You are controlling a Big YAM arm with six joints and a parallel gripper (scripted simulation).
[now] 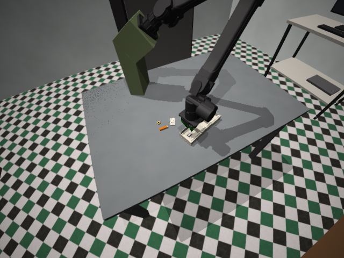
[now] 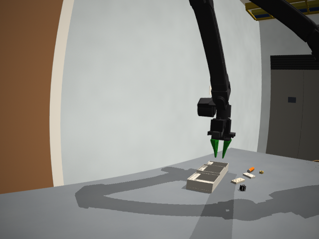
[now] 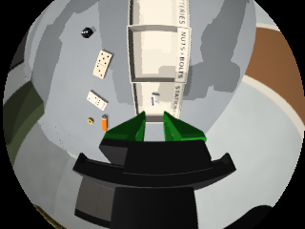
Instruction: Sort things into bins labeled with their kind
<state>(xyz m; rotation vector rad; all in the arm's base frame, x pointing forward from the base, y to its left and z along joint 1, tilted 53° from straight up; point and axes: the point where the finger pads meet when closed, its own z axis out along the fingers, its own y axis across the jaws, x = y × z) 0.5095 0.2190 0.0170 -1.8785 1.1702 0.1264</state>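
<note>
Right now the brass nut is 11 cm behind my hand, 16 cm to the right of it and 6 cm below it. Also, from my hand: three joined white bins 4 cm behind, 7 cm to the left, 5 cm below; then orange battery 7 cm behind, 13 cm to the right, 6 cm below; then black die 19 cm behind, 5 cm to the left, 6 cm below.
</note>
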